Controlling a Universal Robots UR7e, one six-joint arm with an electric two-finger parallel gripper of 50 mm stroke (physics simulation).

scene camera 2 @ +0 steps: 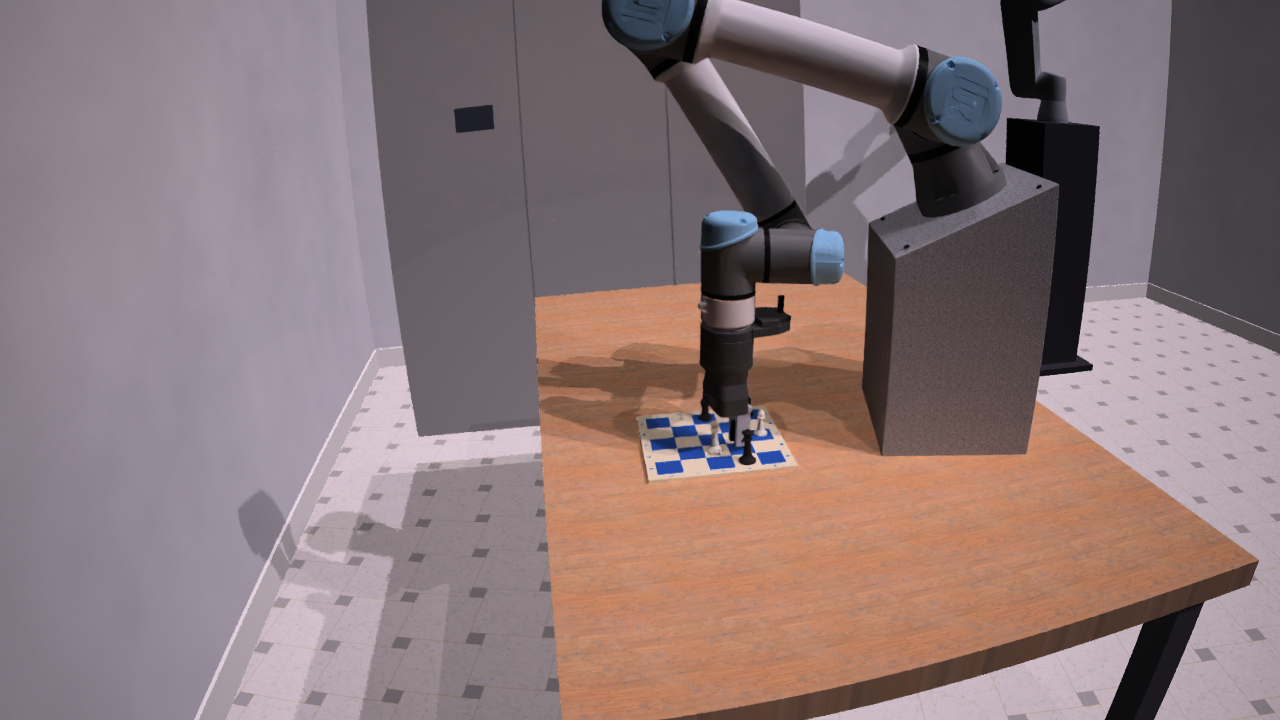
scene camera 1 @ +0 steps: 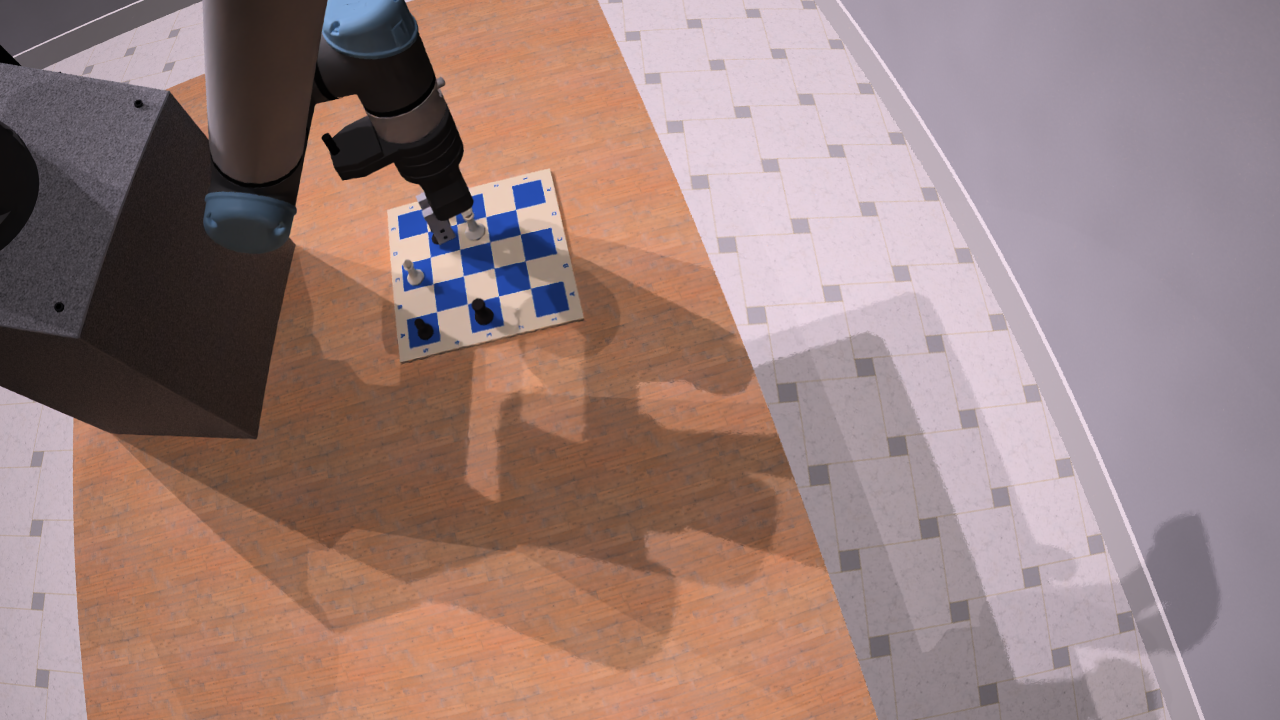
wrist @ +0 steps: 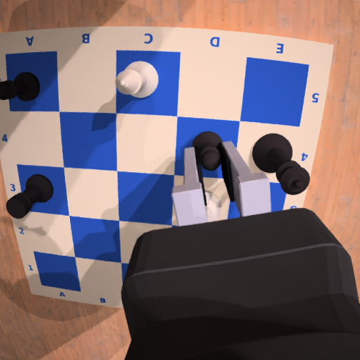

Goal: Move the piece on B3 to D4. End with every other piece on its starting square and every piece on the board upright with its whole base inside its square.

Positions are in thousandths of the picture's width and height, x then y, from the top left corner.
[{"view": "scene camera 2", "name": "gripper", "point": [577,615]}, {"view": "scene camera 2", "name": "board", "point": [527,619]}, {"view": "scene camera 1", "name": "gripper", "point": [347,324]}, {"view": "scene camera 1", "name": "board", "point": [407,373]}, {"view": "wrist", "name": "gripper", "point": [585,449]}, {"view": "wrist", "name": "board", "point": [312,440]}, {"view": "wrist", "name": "white piece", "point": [388,221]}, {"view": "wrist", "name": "tall black piece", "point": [757,424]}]
